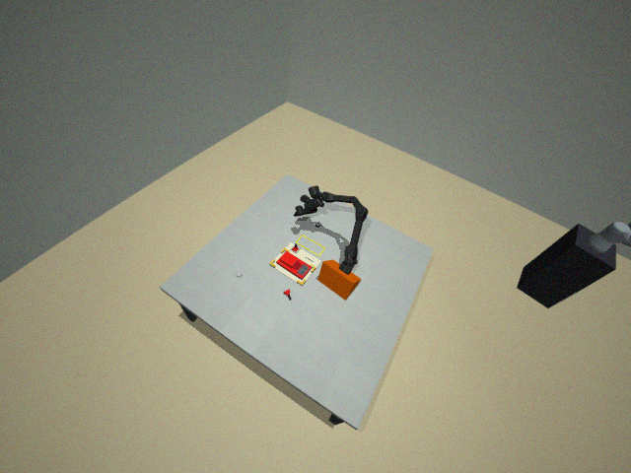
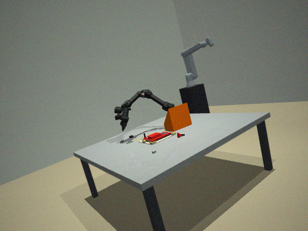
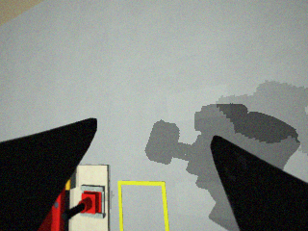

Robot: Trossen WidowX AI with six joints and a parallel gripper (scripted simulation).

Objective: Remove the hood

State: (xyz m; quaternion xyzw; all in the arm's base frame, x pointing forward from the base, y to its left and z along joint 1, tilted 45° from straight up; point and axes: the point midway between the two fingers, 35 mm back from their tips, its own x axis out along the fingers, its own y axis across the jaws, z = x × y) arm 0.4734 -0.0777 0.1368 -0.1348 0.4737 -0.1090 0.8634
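Now: gripper tip 26 cm to the right of the hood, 17 cm past it and 8 cm above it.
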